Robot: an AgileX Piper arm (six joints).
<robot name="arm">
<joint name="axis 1" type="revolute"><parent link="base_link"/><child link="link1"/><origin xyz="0 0 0.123" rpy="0 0 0"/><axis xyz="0 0 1"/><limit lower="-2.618" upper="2.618"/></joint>
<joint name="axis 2" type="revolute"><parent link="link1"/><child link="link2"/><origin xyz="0 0 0" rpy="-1.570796 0 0"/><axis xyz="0 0 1"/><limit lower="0" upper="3.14"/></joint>
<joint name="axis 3" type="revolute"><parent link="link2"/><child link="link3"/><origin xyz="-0.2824 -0.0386 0" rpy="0 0 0"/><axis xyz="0 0 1"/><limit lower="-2.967" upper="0"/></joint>
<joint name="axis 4" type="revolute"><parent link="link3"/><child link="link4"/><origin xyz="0.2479 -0.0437 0" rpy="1.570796 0 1.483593"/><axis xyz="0 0 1"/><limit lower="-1.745" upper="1.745"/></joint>
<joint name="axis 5" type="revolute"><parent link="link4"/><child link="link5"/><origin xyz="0 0 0" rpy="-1.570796 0 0"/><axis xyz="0 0 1"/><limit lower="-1.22" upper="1.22"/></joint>
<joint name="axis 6" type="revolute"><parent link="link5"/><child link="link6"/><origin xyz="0 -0.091 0" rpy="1.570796 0 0"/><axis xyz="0 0 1"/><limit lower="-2.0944" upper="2.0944"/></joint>
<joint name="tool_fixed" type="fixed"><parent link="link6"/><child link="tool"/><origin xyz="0 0 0" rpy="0 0 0"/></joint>
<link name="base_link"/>
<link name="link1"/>
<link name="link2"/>
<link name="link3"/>
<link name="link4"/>
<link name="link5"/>
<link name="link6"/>
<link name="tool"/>
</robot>
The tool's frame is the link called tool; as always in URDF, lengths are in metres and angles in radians.
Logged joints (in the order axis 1, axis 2, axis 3, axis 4, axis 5, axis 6), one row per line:
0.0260, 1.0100, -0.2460, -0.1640, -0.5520, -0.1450
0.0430, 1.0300, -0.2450, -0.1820, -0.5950, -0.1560
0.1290, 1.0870, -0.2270, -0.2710, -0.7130, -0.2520
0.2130, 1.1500, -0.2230, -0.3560, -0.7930, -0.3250
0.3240, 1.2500, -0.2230, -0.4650, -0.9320, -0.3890
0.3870, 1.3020, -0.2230, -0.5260, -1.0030, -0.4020
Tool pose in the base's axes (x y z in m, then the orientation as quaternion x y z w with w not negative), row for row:
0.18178, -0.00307, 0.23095, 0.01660, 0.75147, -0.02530, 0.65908
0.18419, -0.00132, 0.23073, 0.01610, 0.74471, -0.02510, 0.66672
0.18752, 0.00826, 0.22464, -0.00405, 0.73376, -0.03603, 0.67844
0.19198, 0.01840, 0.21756, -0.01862, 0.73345, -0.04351, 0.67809
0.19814, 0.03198, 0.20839, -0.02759, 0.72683, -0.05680, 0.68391
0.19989, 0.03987, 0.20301, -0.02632, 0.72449, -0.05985, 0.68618
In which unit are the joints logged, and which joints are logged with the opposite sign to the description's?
The joints are logged in radians. Opposite sign: axis 4.
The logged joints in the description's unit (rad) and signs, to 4 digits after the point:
0.0260, 1.0100, -0.2460, 0.1640, -0.5520, -0.1450
0.0430, 1.0300, -0.2450, 0.1820, -0.5950, -0.1560
0.1290, 1.0870, -0.2270, 0.2710, -0.7130, -0.2520
0.2130, 1.1500, -0.2230, 0.3560, -0.7930, -0.3250
0.3240, 1.2500, -0.2230, 0.4650, -0.9320, -0.3890
0.3870, 1.3020, -0.2230, 0.5260, -1.0030, -0.4020

